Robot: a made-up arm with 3 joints.
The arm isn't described. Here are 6 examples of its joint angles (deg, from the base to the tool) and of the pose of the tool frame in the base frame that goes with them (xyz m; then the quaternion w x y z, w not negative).
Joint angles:
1: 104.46 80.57 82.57
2: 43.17 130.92 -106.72
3: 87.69 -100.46 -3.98
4: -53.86 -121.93 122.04
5: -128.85 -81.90 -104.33
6: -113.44 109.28 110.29
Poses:
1: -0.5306 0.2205 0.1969 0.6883 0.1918 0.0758 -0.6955
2: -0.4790 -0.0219 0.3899 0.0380 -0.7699 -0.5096 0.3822
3: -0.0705 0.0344 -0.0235 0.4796 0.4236 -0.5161 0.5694
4: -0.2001 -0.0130 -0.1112 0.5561 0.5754 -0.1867 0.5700
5: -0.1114 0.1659 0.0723 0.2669 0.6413 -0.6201 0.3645
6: -0.5457 -0.1776 0.2397 0.3780 0.6437 0.6502 -0.1413
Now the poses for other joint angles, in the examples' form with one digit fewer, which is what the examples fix.
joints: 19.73 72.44 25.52
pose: -0.578 0.159 0.069 0.798 0.006 -0.077 -0.598
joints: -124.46 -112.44 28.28
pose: -0.054 -0.072 0.313 0.431 -0.382 0.650 0.496
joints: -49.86 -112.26 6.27
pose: -0.041 -0.136 0.201 0.524 -0.193 0.322 0.765
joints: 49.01 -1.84 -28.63
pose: -0.530 -0.175 0.026 0.883 0.398 0.218 0.117
